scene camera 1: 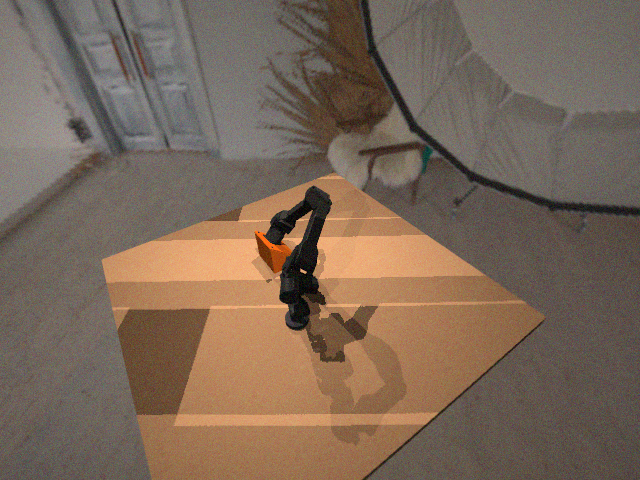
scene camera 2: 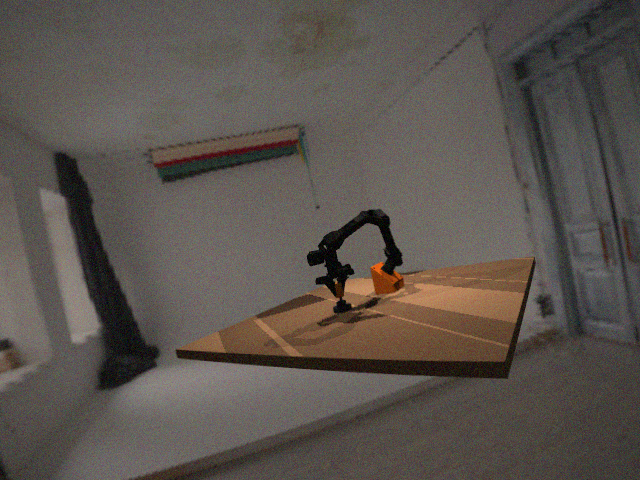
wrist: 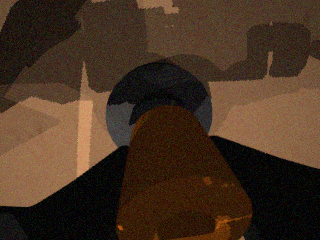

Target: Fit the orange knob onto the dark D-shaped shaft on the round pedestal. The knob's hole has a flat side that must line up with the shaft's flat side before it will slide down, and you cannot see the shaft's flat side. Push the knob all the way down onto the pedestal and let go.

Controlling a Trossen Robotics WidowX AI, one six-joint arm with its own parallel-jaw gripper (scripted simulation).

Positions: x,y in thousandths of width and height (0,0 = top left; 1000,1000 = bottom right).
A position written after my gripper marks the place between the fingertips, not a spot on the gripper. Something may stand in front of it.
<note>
My gripper (wrist: 530,623) carries an orange knob (wrist: 548,731). Also in view: a pedestal (wrist: 470,356).
Scene camera 1 misses the orange knob, which is hidden by my gripper.
</note>
